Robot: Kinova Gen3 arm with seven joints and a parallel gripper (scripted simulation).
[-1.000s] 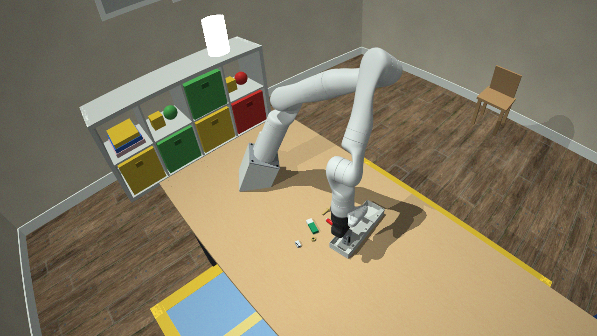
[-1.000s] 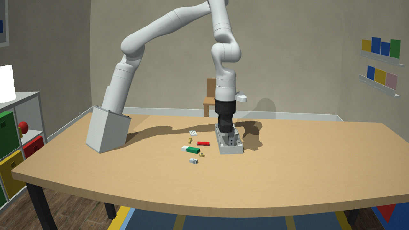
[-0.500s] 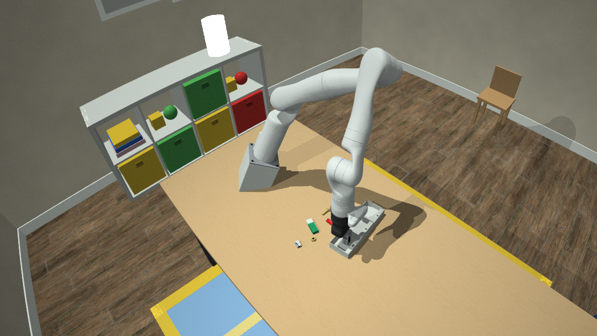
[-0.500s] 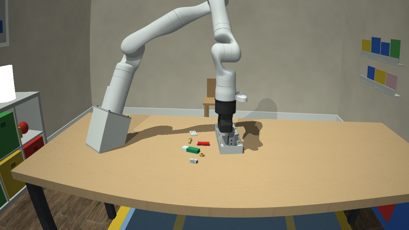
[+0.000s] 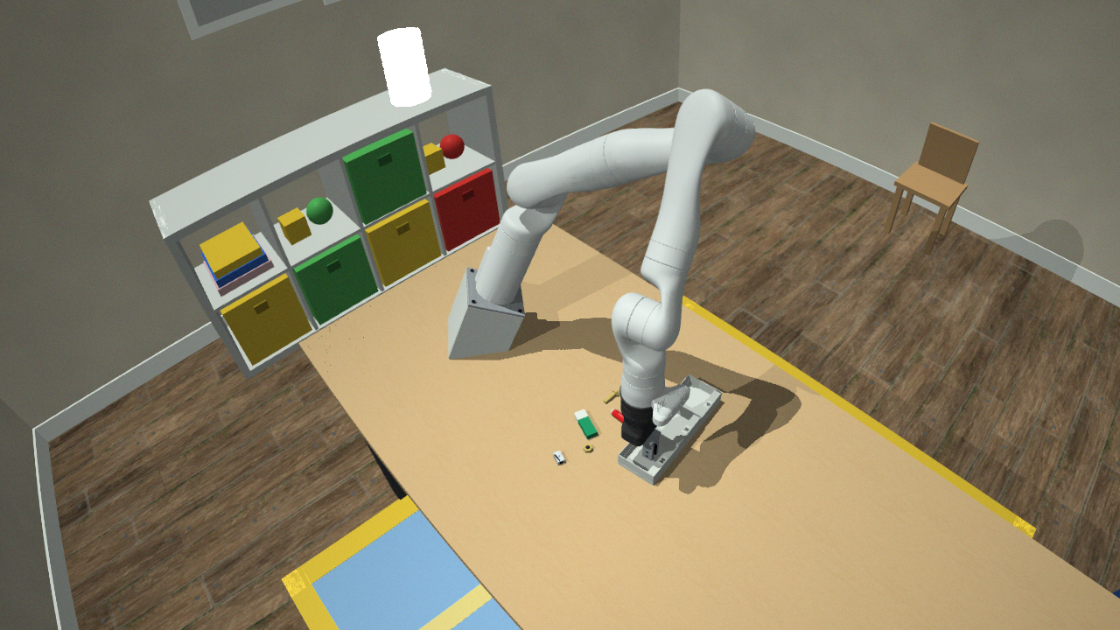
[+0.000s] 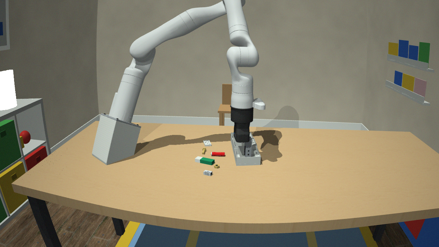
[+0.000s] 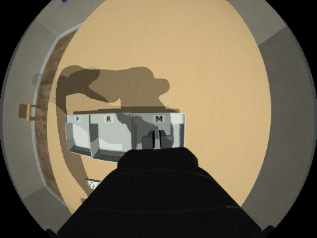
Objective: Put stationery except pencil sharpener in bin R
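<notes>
My hand is 8 cm to the right of the tray, 2 cm past it and 2 cm above it. From my hand the other things lie so: green eraser: 15 cm behind, 5 cm to the right, 3 cm below; then brass nut: 9 cm behind, 8 cm to the right, 3 cm below; then red cylinder: 11 cm behind, 3 cm below, 1 cm to the left.
</notes>
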